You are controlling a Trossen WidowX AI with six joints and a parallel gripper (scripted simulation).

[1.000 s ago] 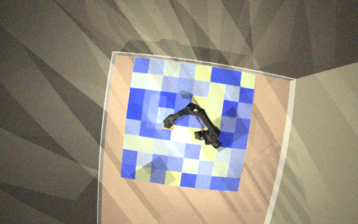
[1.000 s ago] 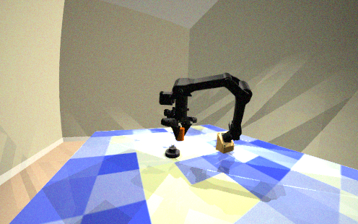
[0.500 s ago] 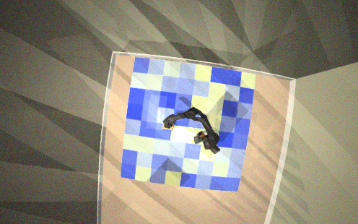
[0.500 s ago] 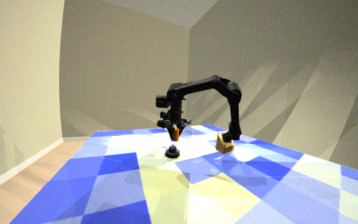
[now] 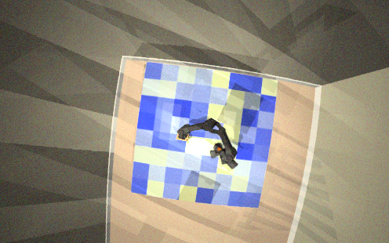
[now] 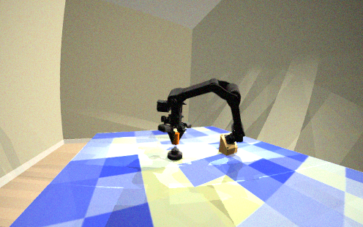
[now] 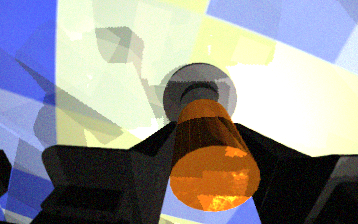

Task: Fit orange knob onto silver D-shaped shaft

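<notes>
Right now the round dark pedestal is 50 mm below my gripper tip. Also, from my gripper tip: orange knob: 30 mm above.
</notes>
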